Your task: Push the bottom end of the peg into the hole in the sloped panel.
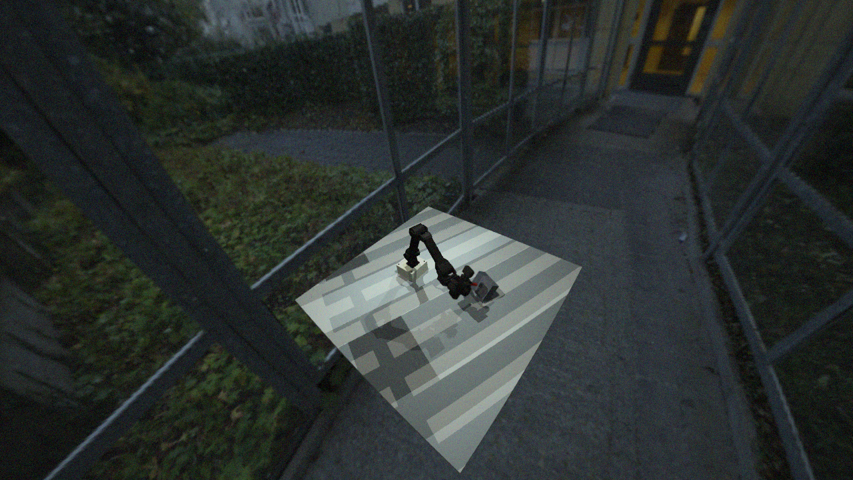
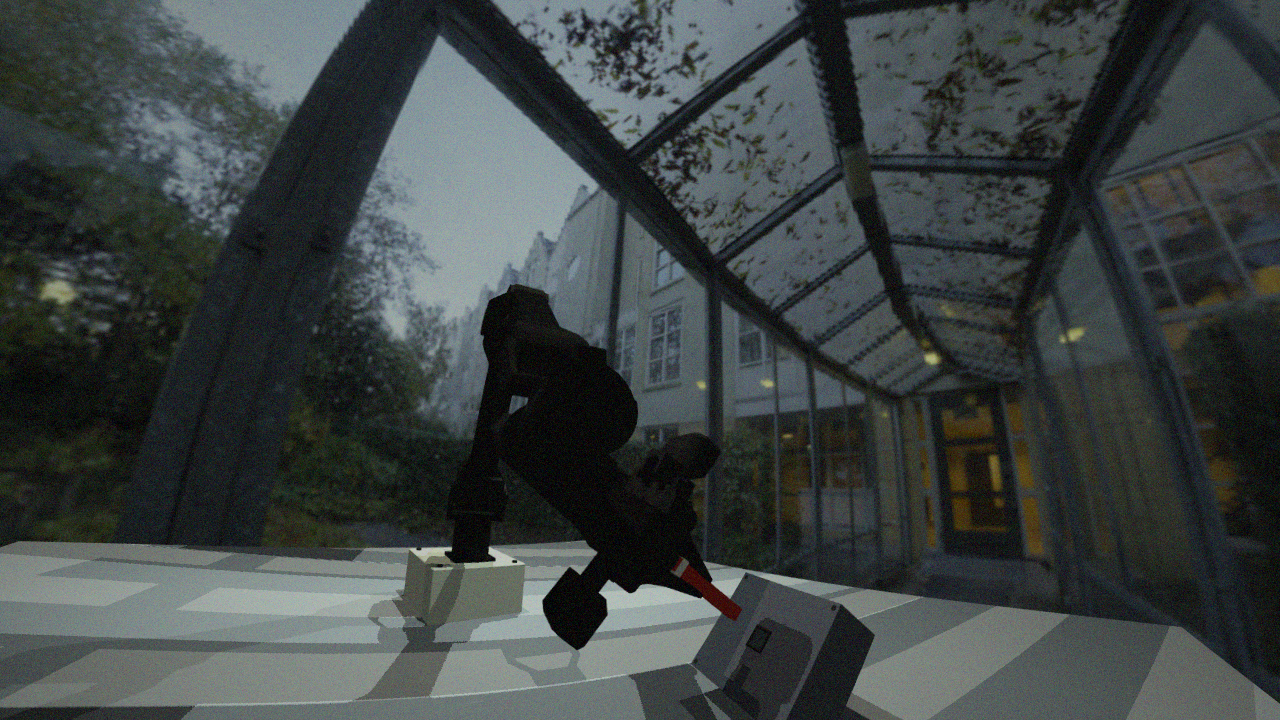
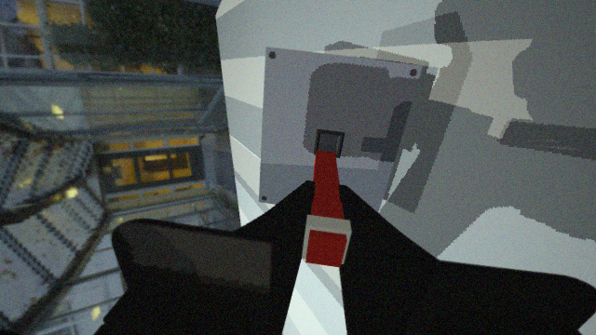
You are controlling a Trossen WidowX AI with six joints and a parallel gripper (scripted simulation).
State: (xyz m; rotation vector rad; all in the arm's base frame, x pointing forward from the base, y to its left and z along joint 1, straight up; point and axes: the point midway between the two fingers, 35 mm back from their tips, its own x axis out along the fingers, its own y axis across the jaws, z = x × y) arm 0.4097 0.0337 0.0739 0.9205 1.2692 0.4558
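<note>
Right now the grey sloped panel is 3 cm ahead of my gripper tip, 8 cm to the left of it and 7 cm below it. Also, from my gripper tip: red square peg: 1 cm to the right, 1 cm above.
</note>
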